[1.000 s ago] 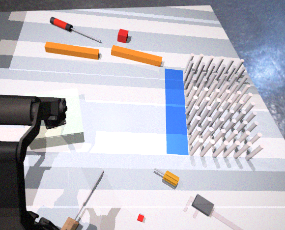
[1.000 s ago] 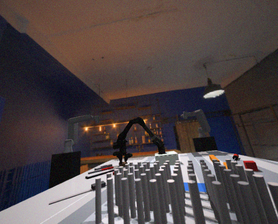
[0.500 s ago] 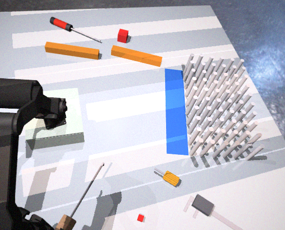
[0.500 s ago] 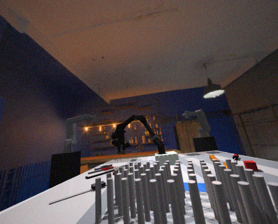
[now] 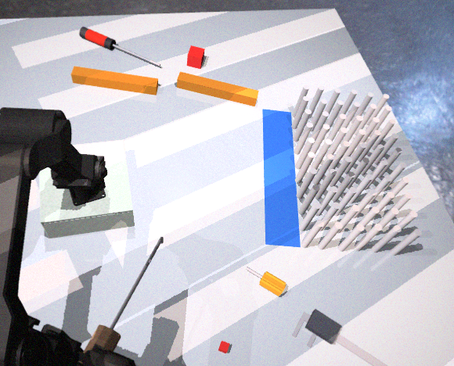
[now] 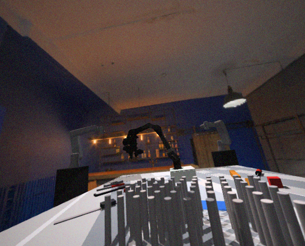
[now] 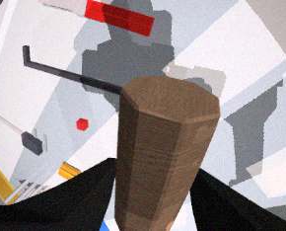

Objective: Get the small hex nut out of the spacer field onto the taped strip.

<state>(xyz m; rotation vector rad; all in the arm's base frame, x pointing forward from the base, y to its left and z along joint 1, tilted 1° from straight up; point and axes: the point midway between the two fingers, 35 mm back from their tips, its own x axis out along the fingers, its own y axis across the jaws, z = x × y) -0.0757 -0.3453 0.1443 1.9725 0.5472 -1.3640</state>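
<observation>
The wooden-handled tool is 80 mm ahead of my gripper tip and 70 mm to the left of it. Round my gripper tip: yellow-handled tool 350 mm ahead, 170 mm below, 50 mm to the left; then blue taped strip 510 mm ahead, 290 mm to the left, 180 mm below; then small red cube 210 mm ahead, 170 mm below, 40 mm to the right.
</observation>
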